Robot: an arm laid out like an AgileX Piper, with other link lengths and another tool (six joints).
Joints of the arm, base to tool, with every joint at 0 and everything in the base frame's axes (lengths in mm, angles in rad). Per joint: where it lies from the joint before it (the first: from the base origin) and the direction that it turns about. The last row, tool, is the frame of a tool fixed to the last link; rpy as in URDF.
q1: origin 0 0 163.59 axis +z
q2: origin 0 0 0 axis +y
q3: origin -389.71 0 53.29 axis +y
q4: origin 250.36 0 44.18 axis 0.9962 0 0.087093
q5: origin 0 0 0 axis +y
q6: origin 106.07 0 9.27 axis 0.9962 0 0.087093
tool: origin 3.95 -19 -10.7 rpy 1.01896 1.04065 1.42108
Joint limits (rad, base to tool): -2.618..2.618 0..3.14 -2.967..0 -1.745..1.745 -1.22..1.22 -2.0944..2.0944
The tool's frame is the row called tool.
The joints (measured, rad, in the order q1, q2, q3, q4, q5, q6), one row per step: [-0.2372 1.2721 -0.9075 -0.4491 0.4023 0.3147]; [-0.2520 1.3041 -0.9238 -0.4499 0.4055 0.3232]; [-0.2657 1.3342 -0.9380 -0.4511 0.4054 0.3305]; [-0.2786 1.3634 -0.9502 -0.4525 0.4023 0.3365]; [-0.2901 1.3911 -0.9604 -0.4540 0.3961 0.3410]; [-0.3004 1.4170 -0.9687 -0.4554 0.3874 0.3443]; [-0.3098 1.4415 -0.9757 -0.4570 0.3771 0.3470]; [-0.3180 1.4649 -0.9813 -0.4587 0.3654 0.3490]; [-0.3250 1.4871 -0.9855 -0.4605 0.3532 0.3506]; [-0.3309 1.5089 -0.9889 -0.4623 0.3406 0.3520]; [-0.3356 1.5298 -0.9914 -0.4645 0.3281 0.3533]
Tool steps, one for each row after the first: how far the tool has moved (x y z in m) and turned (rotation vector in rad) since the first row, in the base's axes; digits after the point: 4 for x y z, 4 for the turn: [0.0084 -0.0063 -0.0036 0.0095 0.0153 -0.0210]; [0.0163 -0.0123 -0.0075 0.0176 0.0282 -0.0388]; [0.0239 -0.0182 -0.0118 0.0246 0.0399 -0.0537]; [0.0312 -0.0237 -0.0164 0.0305 0.0498 -0.0650]; [0.0380 -0.0287 -0.0212 0.0355 0.0580 -0.0733]; [0.0445 -0.0334 -0.0261 0.0398 0.0648 -0.0797]; [0.0506 -0.0377 -0.0312 0.0436 0.0710 -0.0837]; [0.0564 -0.0416 -0.0364 0.0472 0.0770 -0.0861]; [0.0620 -0.0451 -0.0419 0.0508 0.0832 -0.0871]; [0.0673 -0.0481 -0.0476 0.0541 0.0895 -0.0867]
